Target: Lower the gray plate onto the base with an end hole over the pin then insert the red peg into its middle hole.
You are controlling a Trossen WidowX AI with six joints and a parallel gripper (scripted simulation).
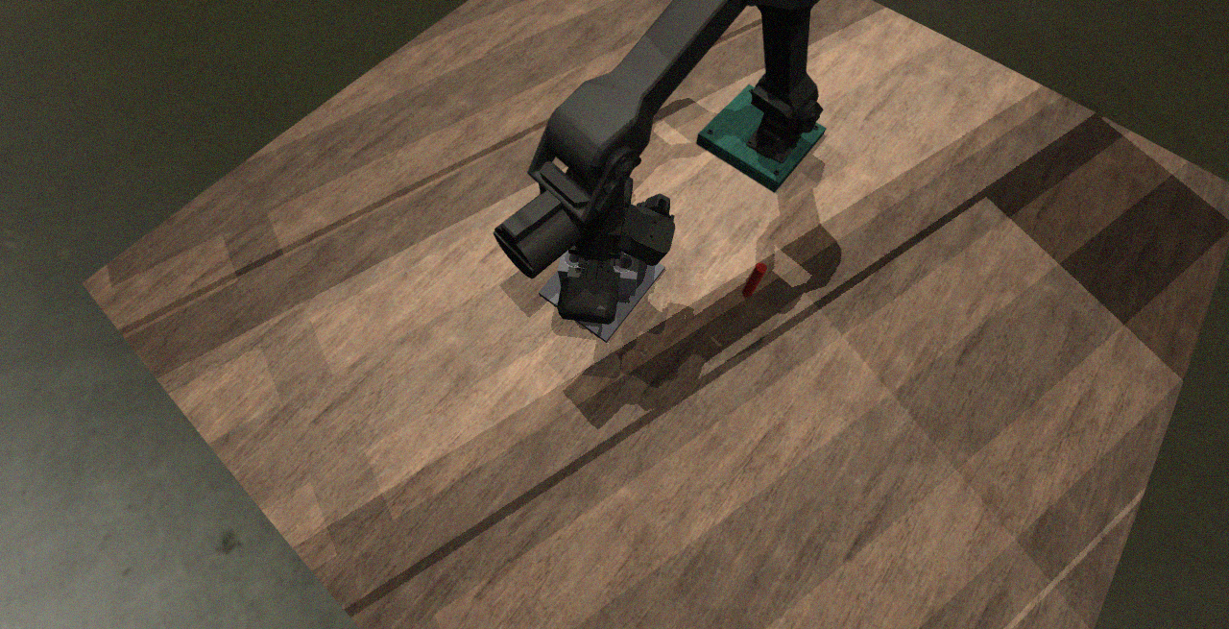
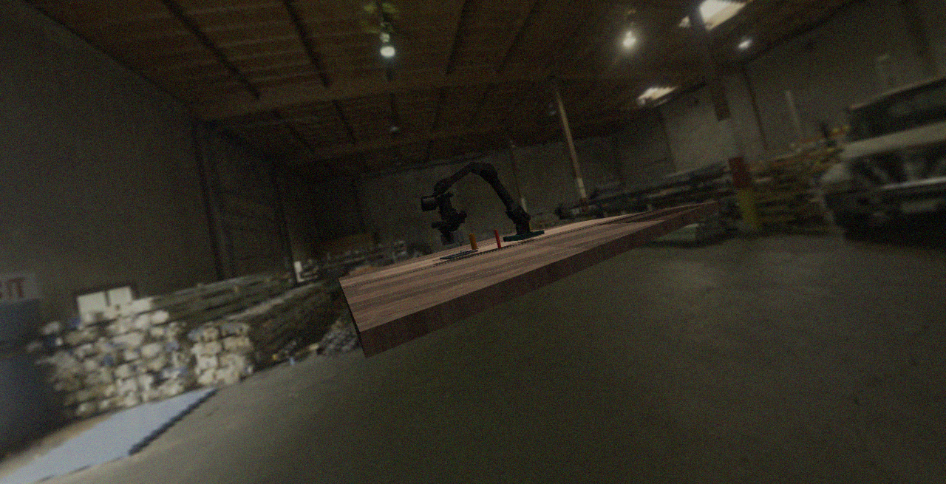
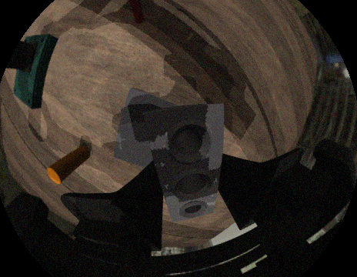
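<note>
My gripper tip is now 60 mm above the gray base and 20 mm past it. Round my gripper tip: red peg 170 mm to the left, 120 mm behind, 30 mm below; then gray plate 30 mm above; then orange cylinder 160 mm behind, 90 mm to the right, 30 mm below.
</note>
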